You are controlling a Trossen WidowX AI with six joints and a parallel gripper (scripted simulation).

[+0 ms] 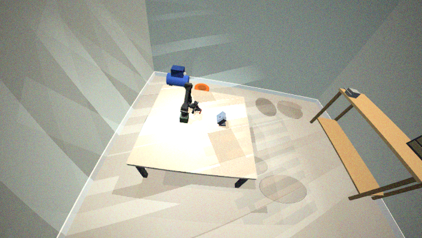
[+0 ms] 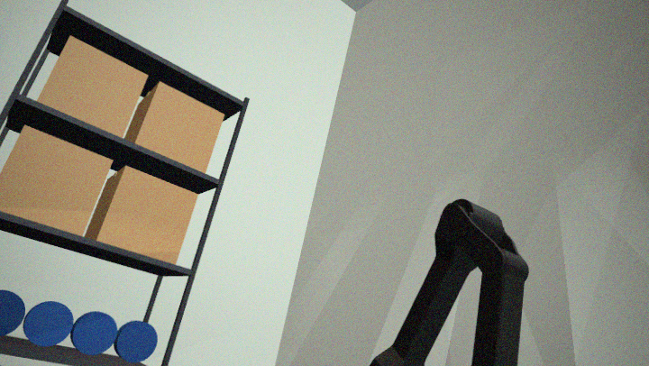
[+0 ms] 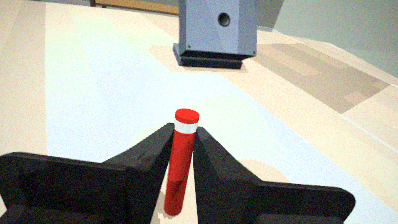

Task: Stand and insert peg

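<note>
My gripper tip is 10 mm above the red peg. Round my gripper tip: grey sloped panel (250 mm ahead, 120 mm to the right, 10 mm above).
</note>
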